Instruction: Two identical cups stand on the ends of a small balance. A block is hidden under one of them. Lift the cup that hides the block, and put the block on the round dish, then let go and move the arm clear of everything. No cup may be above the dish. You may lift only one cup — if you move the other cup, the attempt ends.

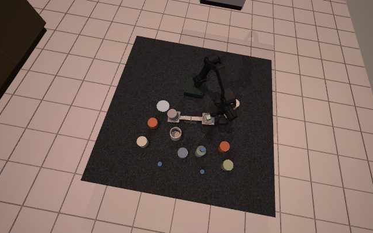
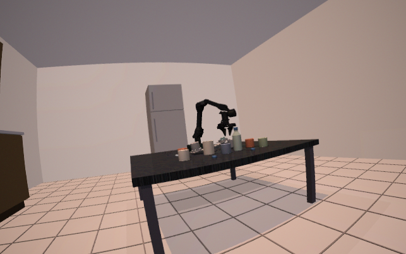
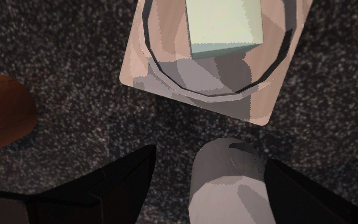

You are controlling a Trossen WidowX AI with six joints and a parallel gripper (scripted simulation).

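The pale green block is 30 mm ahead of my gripper tip, 60 mm to the right of it and 20 mm below it. From my gripper tip the other things lie so: grey cup 60 mm behind, 70 mm to the left, 70 mm below; balance 60 mm ahead, 180 mm to the right, 80 mm below; bottle 280 mm ahead, 40 mm to the right, 10 mm above.
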